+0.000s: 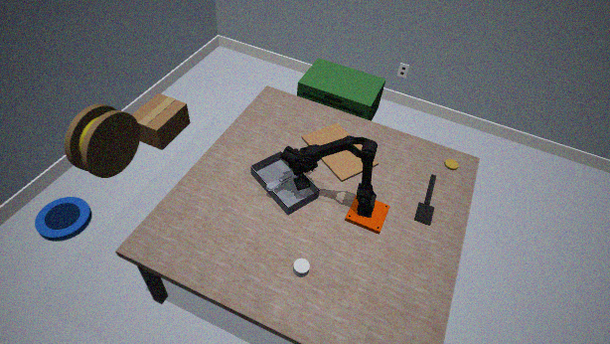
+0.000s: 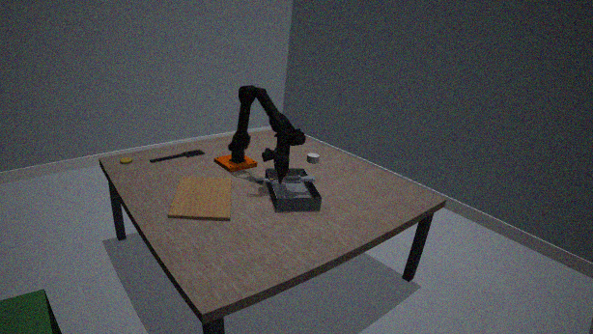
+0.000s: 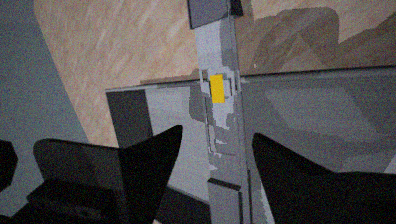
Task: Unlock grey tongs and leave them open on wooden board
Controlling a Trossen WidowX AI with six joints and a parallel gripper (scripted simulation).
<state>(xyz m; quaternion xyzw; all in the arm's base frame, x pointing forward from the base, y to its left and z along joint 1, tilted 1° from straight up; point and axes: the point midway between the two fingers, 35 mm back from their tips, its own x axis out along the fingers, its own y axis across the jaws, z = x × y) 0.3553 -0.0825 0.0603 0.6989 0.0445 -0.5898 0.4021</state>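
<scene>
Now: gripper tip 30 mm past the yellow lock piece, 20 mm to the left of it and 10 mm below it. Round my gripper tip: roasting tin 40 mm to the left, 30 mm below, 30 mm ahead; then white puck 450 mm to the left, 150 mm behind, 40 mm below; then wooden board 270 mm to the right, 180 mm behind, 50 mm below.
</scene>
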